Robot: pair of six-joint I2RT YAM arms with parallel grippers.
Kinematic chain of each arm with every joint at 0, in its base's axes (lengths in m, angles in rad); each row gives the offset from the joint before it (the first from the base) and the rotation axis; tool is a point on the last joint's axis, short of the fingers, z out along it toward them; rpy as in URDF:
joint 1: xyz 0 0 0.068 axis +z
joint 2: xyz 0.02 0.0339 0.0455 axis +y
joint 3: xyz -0.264 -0.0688 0 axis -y
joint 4: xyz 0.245 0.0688 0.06 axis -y
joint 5: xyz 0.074 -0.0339 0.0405 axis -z
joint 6: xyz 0.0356 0 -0.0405 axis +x
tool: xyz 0 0 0 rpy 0 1.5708 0
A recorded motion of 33 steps. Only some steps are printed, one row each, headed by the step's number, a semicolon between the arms.
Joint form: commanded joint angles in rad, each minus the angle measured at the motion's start. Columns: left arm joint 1, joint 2, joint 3, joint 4, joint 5, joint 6; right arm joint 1, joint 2, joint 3, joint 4, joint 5, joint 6.
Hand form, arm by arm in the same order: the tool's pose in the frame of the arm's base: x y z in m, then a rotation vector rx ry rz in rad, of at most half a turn. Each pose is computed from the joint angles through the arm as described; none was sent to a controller.
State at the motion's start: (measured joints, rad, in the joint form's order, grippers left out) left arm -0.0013 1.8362 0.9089 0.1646 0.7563 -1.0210; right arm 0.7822 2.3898 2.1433 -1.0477 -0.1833 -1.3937
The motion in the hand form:
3: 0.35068 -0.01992 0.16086 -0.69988 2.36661 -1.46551; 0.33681 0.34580 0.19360 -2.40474 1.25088 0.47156
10: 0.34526 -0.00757 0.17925 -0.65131 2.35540 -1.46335; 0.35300 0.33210 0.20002 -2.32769 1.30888 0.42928
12: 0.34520 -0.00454 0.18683 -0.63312 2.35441 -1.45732; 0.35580 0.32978 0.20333 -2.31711 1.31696 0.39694
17: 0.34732 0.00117 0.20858 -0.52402 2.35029 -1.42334; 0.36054 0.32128 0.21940 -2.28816 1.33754 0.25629
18: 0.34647 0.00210 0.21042 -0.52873 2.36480 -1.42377; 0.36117 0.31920 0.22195 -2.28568 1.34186 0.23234
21: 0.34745 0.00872 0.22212 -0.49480 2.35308 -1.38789; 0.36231 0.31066 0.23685 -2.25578 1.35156 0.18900
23: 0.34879 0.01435 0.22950 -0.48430 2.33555 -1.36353; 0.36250 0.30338 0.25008 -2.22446 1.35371 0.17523
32: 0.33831 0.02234 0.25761 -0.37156 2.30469 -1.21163; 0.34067 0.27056 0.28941 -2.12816 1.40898 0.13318
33: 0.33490 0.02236 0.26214 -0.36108 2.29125 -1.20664; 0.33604 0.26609 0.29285 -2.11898 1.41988 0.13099
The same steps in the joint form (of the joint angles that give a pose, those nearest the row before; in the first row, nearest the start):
3: 0.0228 -0.0598 0.0268 -0.1122 0.1242 0.0835; -0.0152 -0.0642 -0.0984 0.0398 -0.2584 0.0422
10: 0.0611 -0.1151 0.0483 -0.2074 0.1579 0.1511; -0.0581 -0.0811 -0.1078 0.0828 -0.2493 0.0745
12: 0.0703 -0.1289 0.0682 -0.2487 0.1641 0.1756; -0.0643 -0.0872 -0.1063 0.0905 -0.2310 0.0776
17: 0.0872 -0.1549 0.1371 -0.3592 0.1779 0.2813; -0.0781 -0.1286 -0.1169 0.1165 -0.1451 0.0821
18: 0.0903 -0.1565 0.1495 -0.3974 0.1810 0.2953; -0.0812 -0.1363 -0.1200 0.1181 -0.1298 0.0806
21: 0.1087 -0.1688 0.1863 -0.4482 0.1749 0.3428; -0.0950 -0.1731 -0.1261 0.1181 -0.1098 0.0852
23: 0.1240 -0.1749 0.2077 -0.4637 0.1688 0.3598; -0.1072 -0.2052 -0.1307 0.1181 -0.1112 0.0913
32: 0.1470 -0.2500 0.2417 -0.5466 0.1058 0.4872; -0.1333 -0.3923 -0.2716 0.1365 -0.0928 0.1466
33: 0.1486 -0.2698 0.2355 -0.5435 0.1058 0.4872; -0.1349 -0.4198 -0.2977 0.1381 -0.0898 0.1557

